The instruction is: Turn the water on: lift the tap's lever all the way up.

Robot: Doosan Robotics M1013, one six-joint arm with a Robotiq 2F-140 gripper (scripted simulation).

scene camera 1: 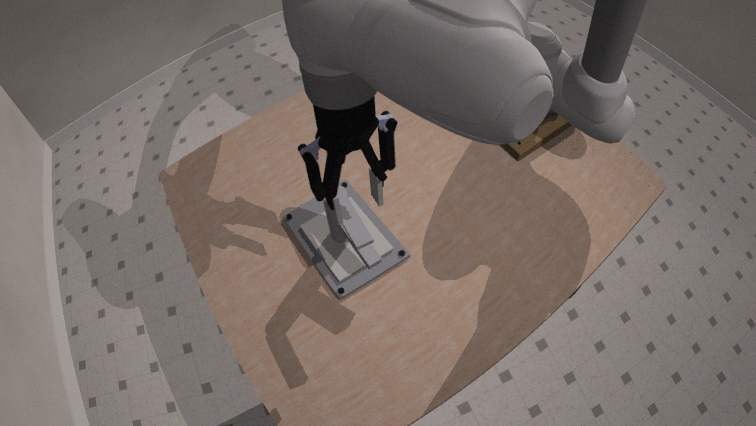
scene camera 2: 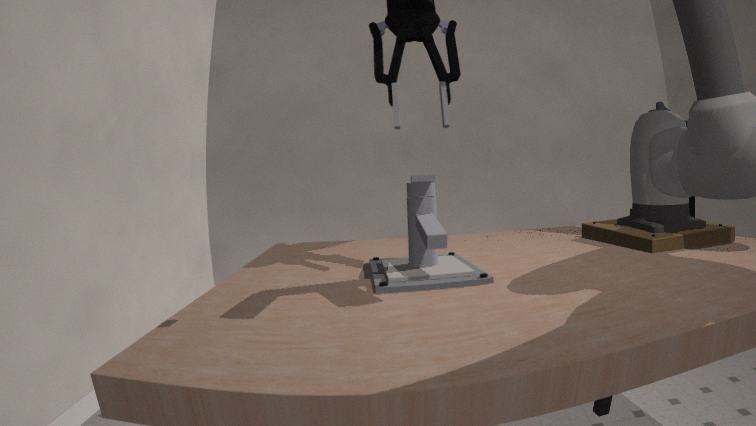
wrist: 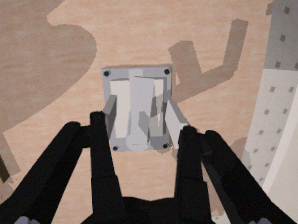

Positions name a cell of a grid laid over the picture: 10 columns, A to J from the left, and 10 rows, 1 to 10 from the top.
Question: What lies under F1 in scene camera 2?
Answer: The gripper.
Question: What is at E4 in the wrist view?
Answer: A grey tap.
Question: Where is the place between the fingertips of the gripper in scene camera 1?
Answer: E5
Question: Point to a grey tap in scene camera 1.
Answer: At E6
